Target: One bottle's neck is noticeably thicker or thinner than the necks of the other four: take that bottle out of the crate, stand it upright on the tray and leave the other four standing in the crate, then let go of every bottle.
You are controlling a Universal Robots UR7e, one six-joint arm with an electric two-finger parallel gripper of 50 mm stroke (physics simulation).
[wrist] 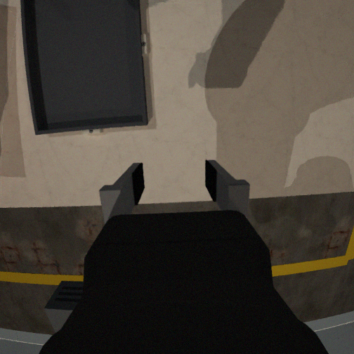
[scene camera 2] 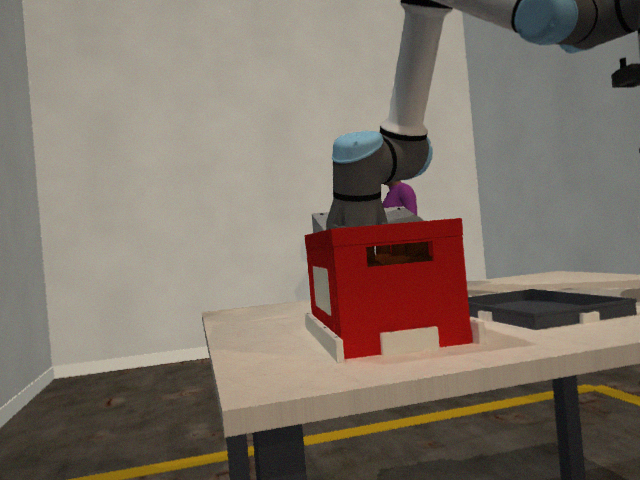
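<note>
The red crate (scene camera 2: 403,299) stands upright on the table in the scene view. Through its hand slot something brown shows dimly; the bottles and their necks cannot be made out. The dark tray (scene camera 2: 535,319) (wrist: 90,65) lies to the right of the crate in the scene view and at the upper left in the wrist view. No bottle shows on the part of the tray in view. My gripper (wrist: 174,174) is open and empty in the wrist view, above the table's edge, with the tray ahead and to its left. The fingers do not show clearly in the scene view.
The table (scene camera 2: 268,361) (wrist: 180,135) has pale stop blocks around the crate (scene camera 2: 323,335) and small clips at the tray's sides. The robot's base stands behind the crate. A person in purple (scene camera 2: 405,197) is partly hidden behind the arm. A yellow line (scene camera 2: 382,425) (wrist: 310,266) runs along the floor.
</note>
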